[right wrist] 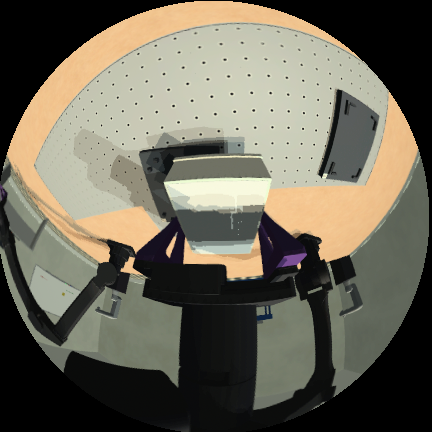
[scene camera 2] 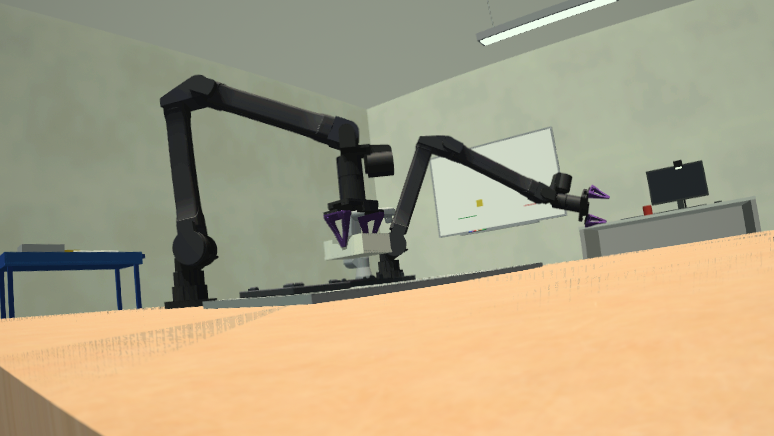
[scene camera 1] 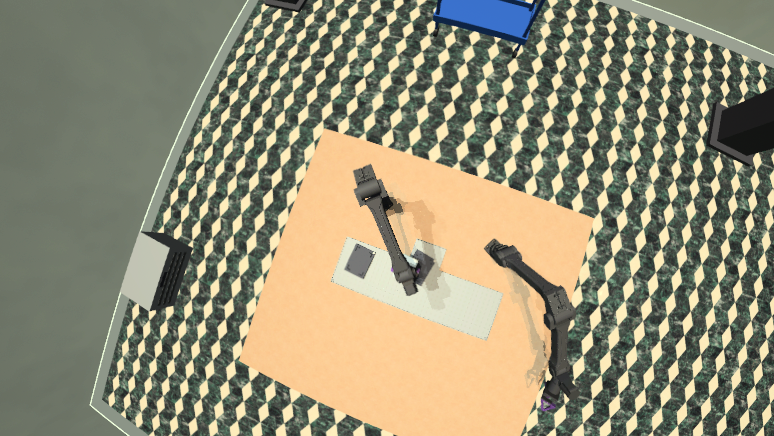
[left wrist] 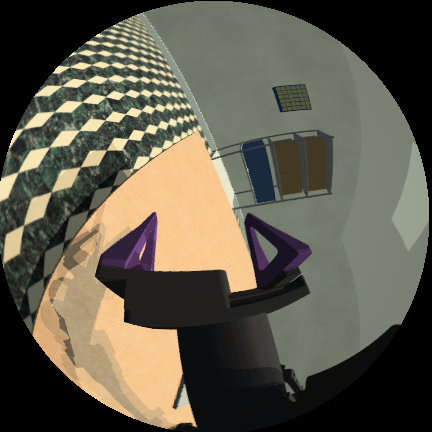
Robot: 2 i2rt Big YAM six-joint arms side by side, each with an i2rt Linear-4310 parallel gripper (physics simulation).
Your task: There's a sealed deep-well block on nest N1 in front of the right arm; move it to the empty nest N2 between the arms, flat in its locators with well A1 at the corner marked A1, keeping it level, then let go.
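Frame: origin at the left arm's base, x ahead, y left, z up, level; millimetres.
Seen in the pictures: left gripper, between the fingertips: [scene camera 2: 608,209] [scene camera 1: 544,403] [left wrist: 202,216]; right gripper, between the fingertips: [right wrist: 219,211] [scene camera 2: 357,246]; left arm's base, origin of its link: [right wrist: 121,246] [scene camera 1: 496,251]; right arm's base, origin of its link: [right wrist: 304,241] [scene camera 2: 191,306].
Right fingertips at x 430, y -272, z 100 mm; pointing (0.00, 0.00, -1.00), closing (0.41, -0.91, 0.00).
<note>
Pixels of each thing's top centre, then the offset from my right fingertips to it. Level surfaces: height alone.
- pale sealed deep-well block, centre of its top: [right wrist: 219,229] [scene camera 2: 355,237] [scene camera 1: 405,268] 3 mm back, 1 mm right, 22 mm up
- dark plate, centre of its top: [right wrist: 181,196] [scene camera 2: 372,275] [scene camera 1: 418,267] 52 mm back, 49 mm left, 65 mm down
- Nest N1, centre of its top: [scene camera 2: 292,283] [right wrist: 357,145] [scene camera 1: 359,261] 170 mm ahead, 195 mm right, 69 mm down
- pale perforated board, height of its surface: 87 mm down
- wooden table, height of its surface: 100 mm down
My right gripper [scene camera 1: 406,270] [scene camera 2: 355,239] [right wrist: 219,211] is shut on the pale sealed deep-well block [scene camera 1: 412,261] [scene camera 2: 373,243] [right wrist: 217,195], held in the air and looking about level. Nest N2, a dark plate [scene camera 1: 425,264] [right wrist: 156,177], lies below; in the right wrist view the block covers much of it, and the plate shows to the left of the block. The block's A1 well and the A1 mark cannot be made out. Nest N1 [scene camera 1: 360,261] [right wrist: 352,137] is bare, with its corner locators showing. My left gripper [scene camera 1: 548,405] [scene camera 2: 606,208] [left wrist: 202,216] is open and empty, far from the nests.
Both nests lie on a pale perforated board [scene camera 1: 465,308] [right wrist: 240,65] on the wooden table [scene camera 1: 324,335] [scene camera 2: 433,352]. The left arm reaches past the table's edge. A blue cart [scene camera 1: 482,27] [scene camera 2: 70,259] stands beyond the table.
</note>
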